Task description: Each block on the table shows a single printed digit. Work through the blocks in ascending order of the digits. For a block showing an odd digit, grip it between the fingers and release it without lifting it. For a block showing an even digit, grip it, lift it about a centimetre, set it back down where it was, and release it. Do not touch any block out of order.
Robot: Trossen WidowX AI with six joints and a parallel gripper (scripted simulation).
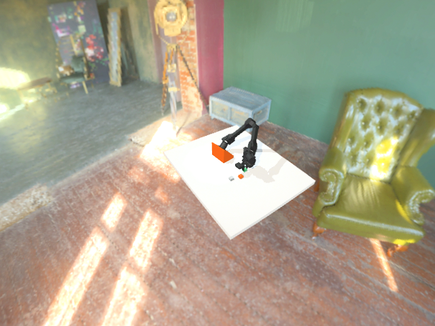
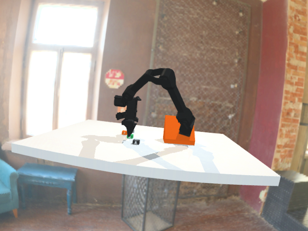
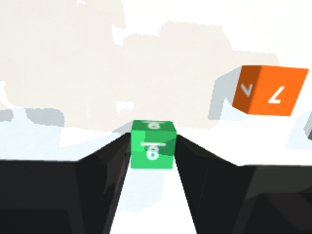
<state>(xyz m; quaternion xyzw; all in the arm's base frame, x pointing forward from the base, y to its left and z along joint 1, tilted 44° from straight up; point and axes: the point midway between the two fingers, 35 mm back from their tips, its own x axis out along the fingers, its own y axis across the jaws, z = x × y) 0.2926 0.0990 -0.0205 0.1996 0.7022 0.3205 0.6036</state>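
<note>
My gripper tip is right at the green block. Round my gripper tip: grey block: 16 cm to the right, 3 cm ahead; black block: 11 cm to the left, 7 cm behind; orange block: 7 cm to the right, 5 cm ahead.
</note>
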